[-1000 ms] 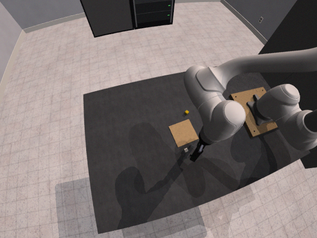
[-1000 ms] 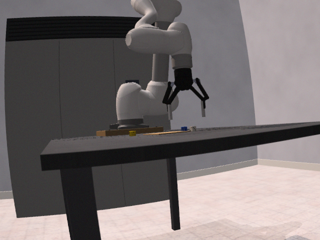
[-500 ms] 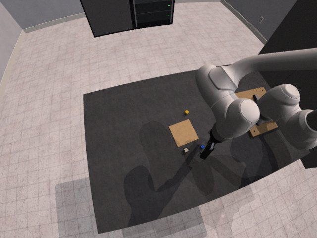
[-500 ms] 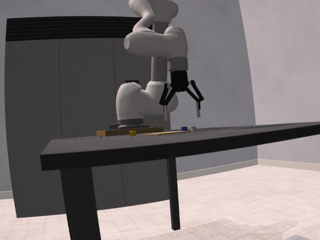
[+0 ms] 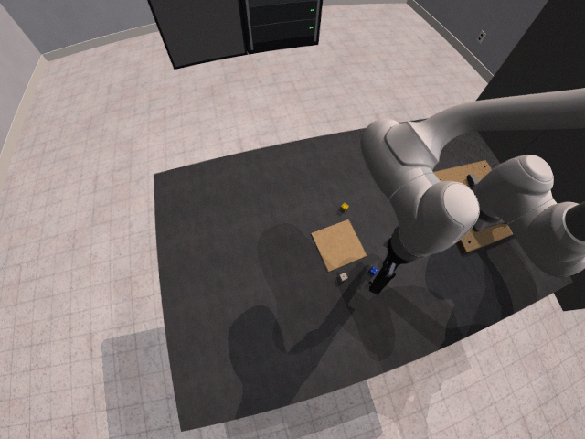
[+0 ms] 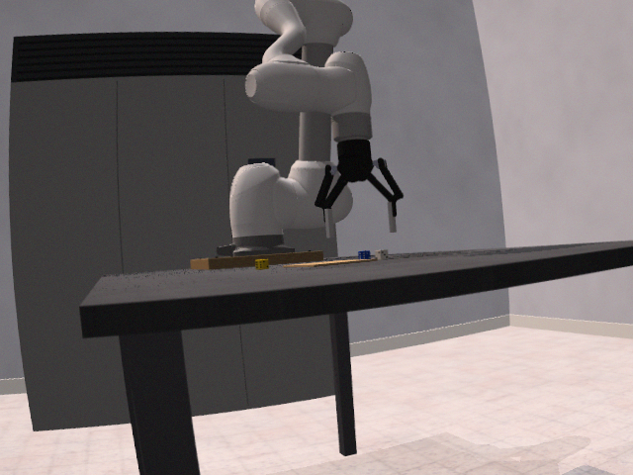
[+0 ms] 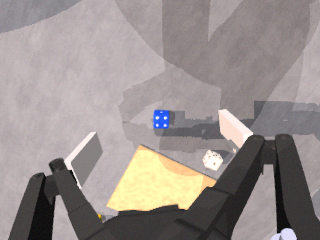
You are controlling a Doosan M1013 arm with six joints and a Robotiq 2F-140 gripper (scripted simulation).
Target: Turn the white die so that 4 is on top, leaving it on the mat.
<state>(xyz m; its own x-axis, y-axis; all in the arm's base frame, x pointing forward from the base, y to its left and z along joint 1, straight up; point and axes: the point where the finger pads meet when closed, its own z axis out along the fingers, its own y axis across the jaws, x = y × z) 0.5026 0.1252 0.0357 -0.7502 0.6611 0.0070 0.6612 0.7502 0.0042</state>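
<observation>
The blue die is 50 mm below my hand. The rest, counted from my hand: white die 100 mm ahead, 50 mm below; then tan mat 110 mm to the right, 80 mm ahead, 60 mm below; then yellow die 230 mm to the right, 50 mm below, 30 mm ahead.
</observation>
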